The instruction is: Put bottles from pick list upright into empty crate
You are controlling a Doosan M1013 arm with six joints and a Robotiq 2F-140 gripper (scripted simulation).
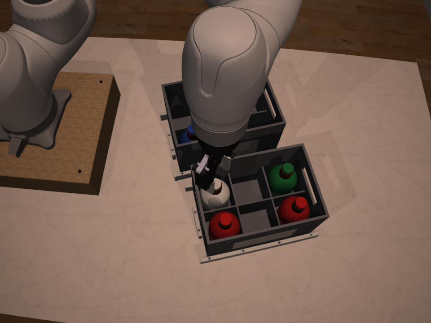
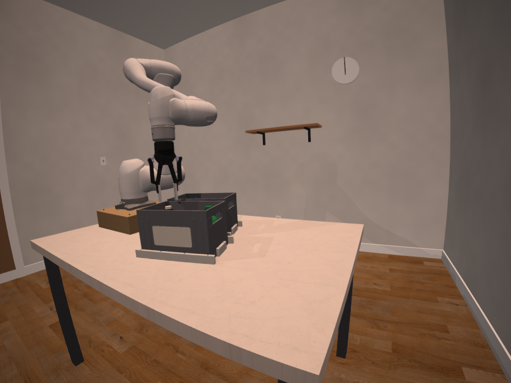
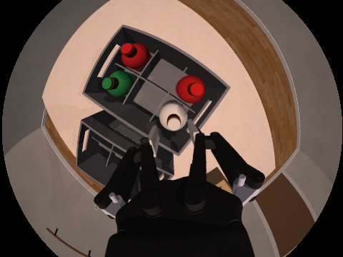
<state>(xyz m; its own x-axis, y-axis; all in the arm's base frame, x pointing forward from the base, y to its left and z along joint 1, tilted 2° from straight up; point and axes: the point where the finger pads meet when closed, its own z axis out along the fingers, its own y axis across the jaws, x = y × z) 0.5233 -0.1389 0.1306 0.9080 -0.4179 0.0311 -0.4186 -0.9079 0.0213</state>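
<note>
My gripper is now 130 mm above the white bottle. Round my hand: blue bottle 130 mm to the left, 130 mm below, 70 mm behind; then green bottle 160 mm ahead, 130 mm below, 60 mm to the left; then pick list 340 mm to the left, 210 mm below, 80 mm behind.
</note>
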